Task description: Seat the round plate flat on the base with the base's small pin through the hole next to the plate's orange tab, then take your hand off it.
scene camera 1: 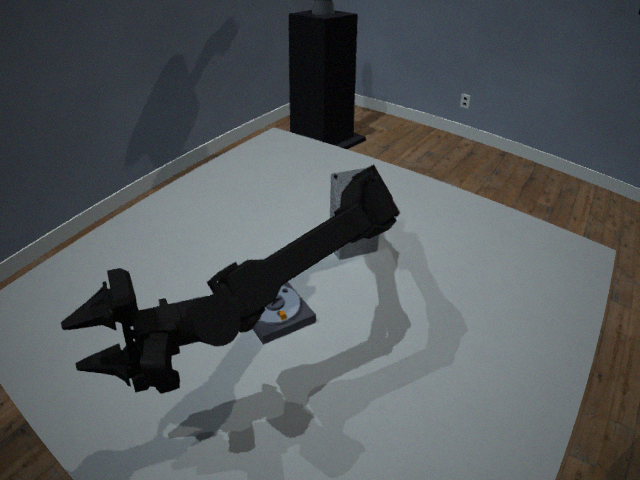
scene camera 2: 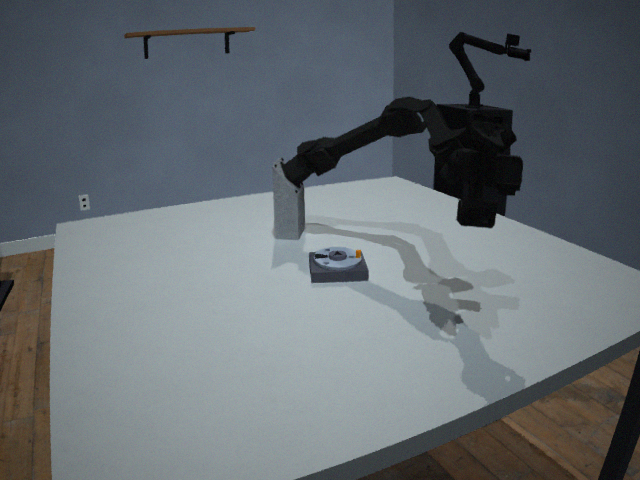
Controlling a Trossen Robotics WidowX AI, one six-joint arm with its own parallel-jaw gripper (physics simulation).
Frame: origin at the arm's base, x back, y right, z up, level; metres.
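Seen in the pictures: gripper, fingertip midpoint: [scene camera 1: 68, 347] [scene camera 2: 497, 174]; arm's base, origin of the base link: [scene camera 2: 289, 175].
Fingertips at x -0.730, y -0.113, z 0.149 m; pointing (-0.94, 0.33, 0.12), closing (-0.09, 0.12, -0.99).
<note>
Offsets run from my fingertips to a thing's top centre. Level surfaces: height alone.
The round light-grey plate @[dx +0.432, dy +0.089, dz -0.260 m] [scene camera 1: 293, 305] [scene camera 2: 321, 262] lies on the dark square base @[dx +0.433, dy +0.089, dz -0.268 m] [scene camera 1: 290, 330] [scene camera 2: 339, 276] and looks level in scene camera 2. Its orange tab @[dx +0.415, dy +0.046, dz -0.260 m] [scene camera 1: 282, 314] [scene camera 2: 358, 254] stands at the near edge in scene camera 1 and at the right edge in scene camera 2. The dark hub shows through the plate's middle. The small pin beside the tab is too small to make out. The arm hides part of the plate and base in scene camera 1. My gripper [scene camera 1: 70, 346] is open and empty, raised above the table and well apart from the plate.
My arm's pale mounting block [scene camera 1: 356, 248] [scene camera 2: 287, 217] stands on the white table @[dz -0.310 m] [scene camera 1: 496, 310] [scene camera 2: 180, 335], close to the base. A black pedestal [scene camera 1: 323, 77] stands beyond the table. A wooden wall shelf [scene camera 2: 189, 32] hangs on the back wall. Arm shadows fall across the table.
</note>
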